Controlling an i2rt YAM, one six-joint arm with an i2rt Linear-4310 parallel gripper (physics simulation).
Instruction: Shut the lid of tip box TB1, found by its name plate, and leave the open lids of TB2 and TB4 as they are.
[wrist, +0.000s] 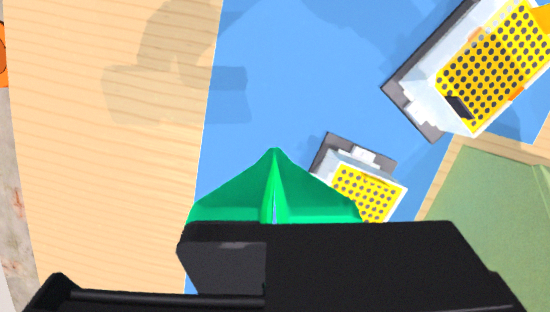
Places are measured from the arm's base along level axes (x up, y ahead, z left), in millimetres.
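Where they show: gripper, between the fingertips: (274, 156).
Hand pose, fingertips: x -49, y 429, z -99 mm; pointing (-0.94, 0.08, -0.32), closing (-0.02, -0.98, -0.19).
Each offset is from my fingertips to the top centre of the thing. Level surfaces: height alone.
My gripper (274, 156) is shut with nothing between its green fingertips. It hangs over the blue mat, just left of tip box TB1 {dx -71, dy -100, dz +84 mm} (367, 192), whose yellow perforated rack and grey base show in part. The fingers and gripper body hide TB1's lower left part. A pale strip shows along its left side; the fingers cover the rest there, so I cannot tell how its lid stands. Tip box TB4 {dx -71, dy -200, dz -107 mm} (492, 70) is at the upper right, with a pale translucent panel along its upper left side. No name plate is readable, and TB2 does not show.
A blue mat {dx -146 mm} (280, 85) lies under the boxes, with the wooden table top {dx -149 mm} (100, 175) to its left. A green block-like object (480, 200) stands at the right, beyond TB1. Part of an orange object (3, 60) shows at the left edge.
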